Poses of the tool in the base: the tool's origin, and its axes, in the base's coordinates. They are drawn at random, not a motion.
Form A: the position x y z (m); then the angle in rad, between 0 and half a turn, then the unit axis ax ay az.
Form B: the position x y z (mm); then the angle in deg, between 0 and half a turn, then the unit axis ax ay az. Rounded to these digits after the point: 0 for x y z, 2 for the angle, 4 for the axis.
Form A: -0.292 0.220 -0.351 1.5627 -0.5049 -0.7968 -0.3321
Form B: -292 220 -351 89.54 -0.5049 -0.7968 -0.3321
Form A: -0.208 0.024 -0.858 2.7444 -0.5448 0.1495 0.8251
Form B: -208 24 -858 157.24 -0.5448 0.1495 0.8251
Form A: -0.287 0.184 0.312 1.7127 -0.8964 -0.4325 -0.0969
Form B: -287 184 312 98.13 -0.8964 -0.4325 -0.0969
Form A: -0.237 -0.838 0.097 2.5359 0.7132 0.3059 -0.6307
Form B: -237 -838 97 145.30 0.7132 0.3059 -0.6307
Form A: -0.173 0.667 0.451 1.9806 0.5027 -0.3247 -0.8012
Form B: -173 667 451 113.48 0.5027 -0.3247 -0.8012
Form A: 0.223 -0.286 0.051 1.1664 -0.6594 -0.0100 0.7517
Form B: 223 -286 51 66.83 -0.6594 -0.0100 0.7517
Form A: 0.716 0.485 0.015 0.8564 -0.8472 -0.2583 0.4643
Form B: 716 485 15 49.07 -0.8472 -0.2583 0.4643
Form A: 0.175 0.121 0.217 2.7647 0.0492 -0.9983 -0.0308
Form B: 175 121 217 158.41 0.0492 -0.9983 -0.0308
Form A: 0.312 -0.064 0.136 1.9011 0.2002 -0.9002 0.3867
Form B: 312 -64 136 108.93 0.2002 -0.9002 0.3867
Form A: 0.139 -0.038 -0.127 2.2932 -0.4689 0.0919 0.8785
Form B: 139 -38 -127 131.39 -0.4689 0.0919 0.8785
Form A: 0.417 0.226 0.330 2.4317 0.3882 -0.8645 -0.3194
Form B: 417 226 330 139.33 0.3882 -0.8645 -0.3194
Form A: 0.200 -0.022 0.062 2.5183 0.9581 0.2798 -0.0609
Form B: 200 -22 62 144.29 0.9581 0.2798 -0.0609
